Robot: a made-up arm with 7 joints. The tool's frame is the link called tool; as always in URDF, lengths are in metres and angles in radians.
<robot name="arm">
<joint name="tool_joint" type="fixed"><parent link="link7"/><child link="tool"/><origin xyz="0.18 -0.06 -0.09"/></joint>
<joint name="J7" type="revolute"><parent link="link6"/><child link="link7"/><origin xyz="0.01 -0.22 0.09"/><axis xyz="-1 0 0"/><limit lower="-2.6" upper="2.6" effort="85" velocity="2.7"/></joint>
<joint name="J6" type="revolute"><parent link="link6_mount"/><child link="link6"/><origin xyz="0.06 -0.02 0.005"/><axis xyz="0 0 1"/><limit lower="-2.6" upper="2.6" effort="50" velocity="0.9"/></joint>
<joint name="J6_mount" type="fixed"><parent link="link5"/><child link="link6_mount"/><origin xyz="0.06 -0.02 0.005"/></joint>
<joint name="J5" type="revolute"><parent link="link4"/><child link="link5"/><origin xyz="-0.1 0.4 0.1"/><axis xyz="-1 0 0"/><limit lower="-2.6" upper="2.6" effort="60" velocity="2.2"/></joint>
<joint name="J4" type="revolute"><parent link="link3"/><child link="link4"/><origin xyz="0.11 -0.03 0.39"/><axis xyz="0 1 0"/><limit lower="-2.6" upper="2.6" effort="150" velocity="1.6"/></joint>
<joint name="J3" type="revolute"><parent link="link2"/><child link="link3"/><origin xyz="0.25 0.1 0.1"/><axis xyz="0 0 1"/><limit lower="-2.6" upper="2.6" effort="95" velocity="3"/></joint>
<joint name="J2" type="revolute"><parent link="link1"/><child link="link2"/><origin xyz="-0.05 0.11 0.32"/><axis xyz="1 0 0"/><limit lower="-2.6" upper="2.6" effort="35" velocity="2.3"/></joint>
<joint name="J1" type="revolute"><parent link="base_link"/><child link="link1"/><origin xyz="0 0 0.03"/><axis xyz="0 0 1"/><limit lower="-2.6" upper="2.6" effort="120" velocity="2.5"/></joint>
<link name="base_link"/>
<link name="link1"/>
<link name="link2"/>
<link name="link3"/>
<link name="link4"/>
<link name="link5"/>
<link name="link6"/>
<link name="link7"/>
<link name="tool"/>
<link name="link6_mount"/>
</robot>
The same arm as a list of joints. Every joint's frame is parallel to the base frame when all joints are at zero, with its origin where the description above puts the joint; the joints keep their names.
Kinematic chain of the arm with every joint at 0, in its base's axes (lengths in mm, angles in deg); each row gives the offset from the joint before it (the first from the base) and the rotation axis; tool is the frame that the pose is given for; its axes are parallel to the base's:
J1: xyz 0 0 30 axis +z
J2: xyz -50 110 320 axis +x
J3: xyz 250 100 100 axis +z
J4: xyz 110 -30 390 axis +y
J5: xyz -100 400 100 axis -x
J6: xyz 120 -40 10 axis +z
J7: xyz 10 -220 90 axis -x
tool: xyz 180 -60 -90
Joint limits (deg, base to tool): -148.97..148.97 -148.97..148.97 -148.97..148.97 -148.97..148.97 -148.97..148.97 -148.97..148.97 -148.97..148.97

